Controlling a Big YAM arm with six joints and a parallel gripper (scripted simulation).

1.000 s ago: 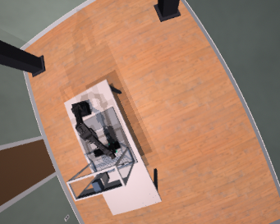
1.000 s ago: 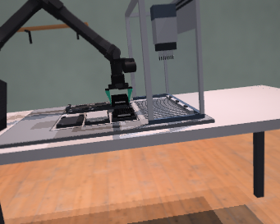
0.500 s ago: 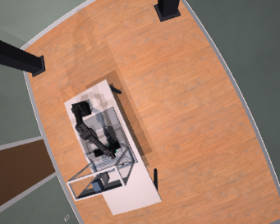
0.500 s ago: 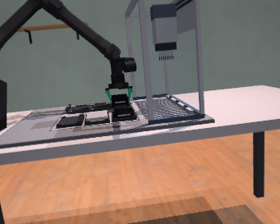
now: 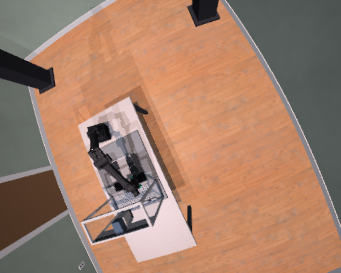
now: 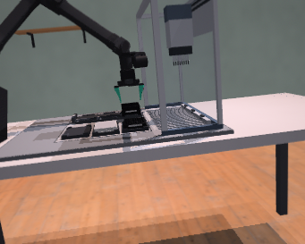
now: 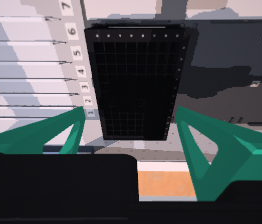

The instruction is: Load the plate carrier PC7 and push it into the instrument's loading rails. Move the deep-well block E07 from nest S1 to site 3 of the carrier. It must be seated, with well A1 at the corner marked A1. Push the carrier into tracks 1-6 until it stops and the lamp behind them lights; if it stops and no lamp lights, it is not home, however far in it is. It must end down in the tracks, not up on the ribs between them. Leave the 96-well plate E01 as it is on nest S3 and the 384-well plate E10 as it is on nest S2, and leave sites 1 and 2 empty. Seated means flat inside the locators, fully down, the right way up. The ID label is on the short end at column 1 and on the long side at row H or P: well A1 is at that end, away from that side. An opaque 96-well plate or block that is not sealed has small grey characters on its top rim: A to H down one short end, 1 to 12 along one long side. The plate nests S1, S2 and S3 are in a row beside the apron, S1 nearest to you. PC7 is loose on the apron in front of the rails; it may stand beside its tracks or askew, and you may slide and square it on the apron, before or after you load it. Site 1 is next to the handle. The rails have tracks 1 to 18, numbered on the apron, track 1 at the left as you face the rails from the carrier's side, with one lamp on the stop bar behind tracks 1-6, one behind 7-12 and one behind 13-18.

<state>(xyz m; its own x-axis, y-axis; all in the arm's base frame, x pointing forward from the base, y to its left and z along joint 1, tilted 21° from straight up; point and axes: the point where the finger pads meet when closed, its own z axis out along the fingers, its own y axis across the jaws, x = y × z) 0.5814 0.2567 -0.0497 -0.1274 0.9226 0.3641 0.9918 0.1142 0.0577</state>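
Right now my hand is 10 mm to the left of the black deep-well block E07 and 40 mm above it. The rest, counted from my hand: dark carrier PC7: 110 mm behind, 20 mm to the right, 60 mm below.
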